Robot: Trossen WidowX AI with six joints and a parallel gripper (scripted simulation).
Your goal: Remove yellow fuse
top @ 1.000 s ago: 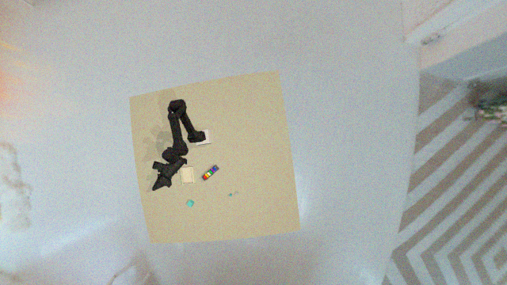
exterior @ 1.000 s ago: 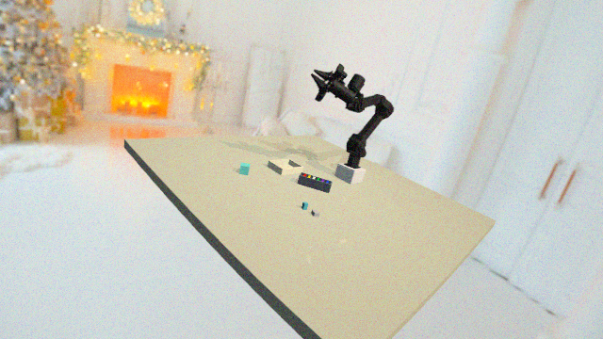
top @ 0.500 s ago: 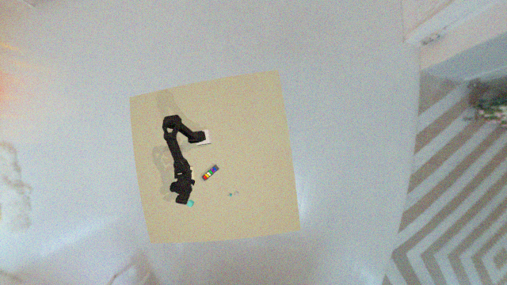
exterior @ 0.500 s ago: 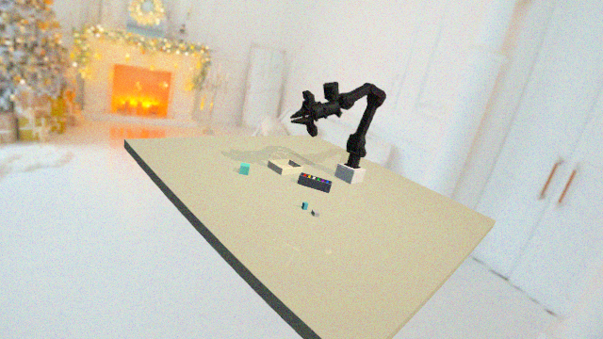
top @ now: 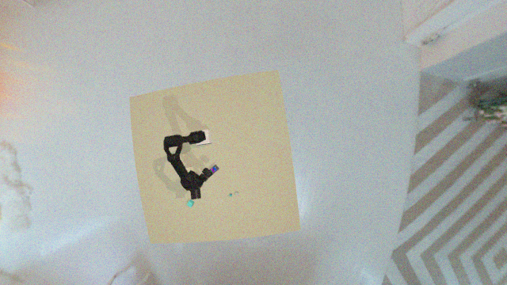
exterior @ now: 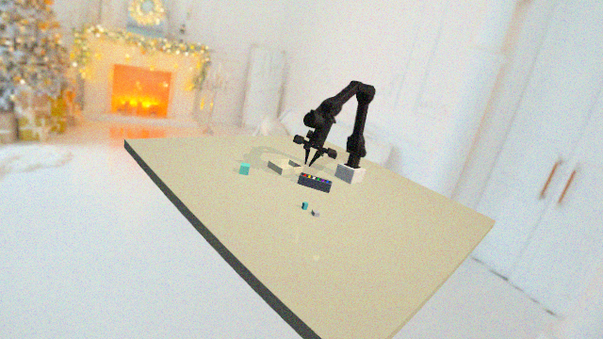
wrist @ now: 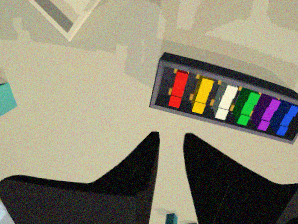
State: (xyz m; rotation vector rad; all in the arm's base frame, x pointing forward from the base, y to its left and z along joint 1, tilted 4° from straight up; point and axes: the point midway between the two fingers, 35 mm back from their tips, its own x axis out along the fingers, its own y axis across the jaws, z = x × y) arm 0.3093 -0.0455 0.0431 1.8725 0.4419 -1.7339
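Right now the yellow fuse is 20 mm behind my gripper tip, 10 mm to the left of it and 60 mm below it. From my gripper tip the other things lie so: cream tray: 50 mm behind, 150 mm to the right, 80 mm below.
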